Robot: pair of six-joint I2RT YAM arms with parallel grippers.
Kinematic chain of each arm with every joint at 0, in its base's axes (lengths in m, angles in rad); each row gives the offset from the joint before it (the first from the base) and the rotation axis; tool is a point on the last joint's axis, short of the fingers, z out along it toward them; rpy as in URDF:
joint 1: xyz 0 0 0.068 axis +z
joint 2: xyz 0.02 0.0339 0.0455 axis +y
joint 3: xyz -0.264 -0.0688 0 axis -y
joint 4: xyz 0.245 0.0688 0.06 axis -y
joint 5: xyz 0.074 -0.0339 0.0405 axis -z
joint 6: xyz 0.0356 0 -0.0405 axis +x
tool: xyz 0 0 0 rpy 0 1.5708 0
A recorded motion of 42 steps. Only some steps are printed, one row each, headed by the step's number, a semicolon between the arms.
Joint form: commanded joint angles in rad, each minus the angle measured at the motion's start. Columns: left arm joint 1, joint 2, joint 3, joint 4, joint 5, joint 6; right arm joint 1, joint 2, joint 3, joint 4, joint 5, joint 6.
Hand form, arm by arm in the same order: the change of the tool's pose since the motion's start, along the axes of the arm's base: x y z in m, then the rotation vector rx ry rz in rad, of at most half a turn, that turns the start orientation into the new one. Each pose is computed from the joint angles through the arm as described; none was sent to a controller.
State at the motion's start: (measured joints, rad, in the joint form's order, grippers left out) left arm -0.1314 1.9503 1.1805 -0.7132 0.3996 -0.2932; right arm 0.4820 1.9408 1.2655 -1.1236 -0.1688 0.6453
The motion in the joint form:
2: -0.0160 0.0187 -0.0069 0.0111 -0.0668 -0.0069; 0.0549 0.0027 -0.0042 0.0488 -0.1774 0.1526
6: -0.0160 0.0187 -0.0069 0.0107 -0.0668 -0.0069; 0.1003 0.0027 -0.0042 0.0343 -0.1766 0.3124
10: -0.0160 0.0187 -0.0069 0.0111 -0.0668 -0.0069; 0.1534 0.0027 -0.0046 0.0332 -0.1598 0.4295
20: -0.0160 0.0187 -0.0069 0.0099 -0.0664 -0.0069; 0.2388 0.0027 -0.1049 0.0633 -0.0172 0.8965
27: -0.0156 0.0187 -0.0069 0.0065 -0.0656 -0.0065; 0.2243 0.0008 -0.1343 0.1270 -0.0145 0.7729
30: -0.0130 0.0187 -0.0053 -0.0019 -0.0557 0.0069; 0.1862 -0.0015 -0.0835 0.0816 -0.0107 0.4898
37: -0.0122 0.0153 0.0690 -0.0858 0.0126 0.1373; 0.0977 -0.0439 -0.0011 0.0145 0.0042 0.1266
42: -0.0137 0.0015 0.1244 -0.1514 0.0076 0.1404; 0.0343 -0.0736 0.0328 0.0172 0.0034 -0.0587
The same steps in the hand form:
2: -0.0009 -0.0032 -0.0084 0.0678 0.0076 -0.0042; -0.0079 0.0228 -0.0012 0.1260 0.0672 -0.1262
6: -0.0009 -0.0032 -0.0084 0.0678 0.0080 -0.0042; -0.0175 0.0341 -0.0009 0.0653 0.0991 -0.2326
10: -0.0009 -0.0032 -0.0084 0.0678 0.0076 -0.0042; -0.0277 0.0472 -0.0012 0.0122 0.1020 -0.2874
20: -0.0010 -0.0032 -0.0084 0.0676 0.0089 -0.0043; -0.0572 0.0514 -0.0229 -0.2763 0.0489 -0.6223
27: -0.0014 -0.0030 -0.0084 0.0673 0.0122 -0.0044; -0.0544 0.0478 -0.0296 -0.2115 0.0277 -0.5204
30: -0.0018 -0.0024 -0.0080 0.0587 0.0155 -0.0152; -0.0412 0.0434 -0.0182 -0.1287 0.0176 -0.2863
37: 0.0060 -0.0055 0.0103 -0.0065 -0.0215 -0.1389; -0.0166 0.0263 0.0126 -0.0065 -0.0458 -0.0239
42: 0.0103 -0.0065 0.0274 -0.0018 -0.0267 -0.1430; -0.0011 0.0119 0.0290 0.0693 -0.1141 0.0919

